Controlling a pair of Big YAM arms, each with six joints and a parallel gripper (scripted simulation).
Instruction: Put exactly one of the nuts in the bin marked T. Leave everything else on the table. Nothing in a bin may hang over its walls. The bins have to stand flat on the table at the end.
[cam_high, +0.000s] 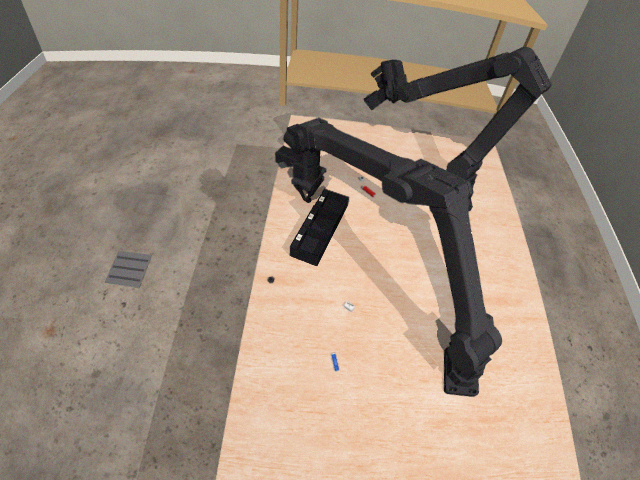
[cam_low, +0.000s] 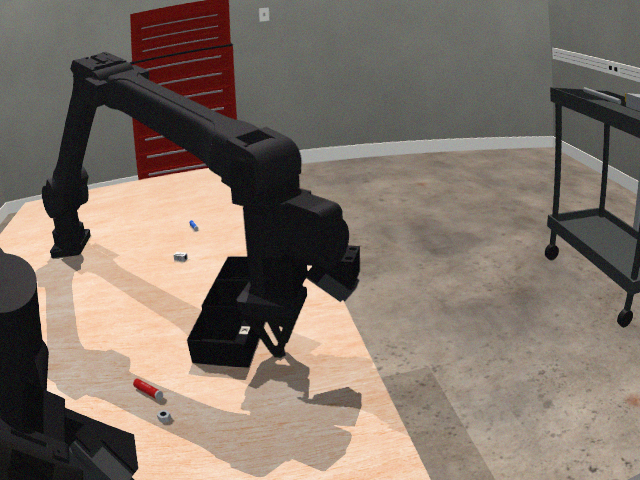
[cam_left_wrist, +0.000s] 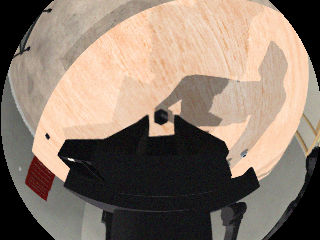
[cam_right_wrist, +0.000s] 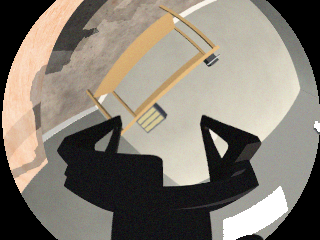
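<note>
Now: the black bin 10 cm to the left of my left hand and 6 cm behind it. Also, from my left hand: grey nut (15 cm behind, 14 cm to the right, 2 cm below); blue cylinder (50 cm to the left, 17 cm behind, 1 cm below); red cylinder (18 cm behind, 9 cm to the right, 1 cm below).
</note>
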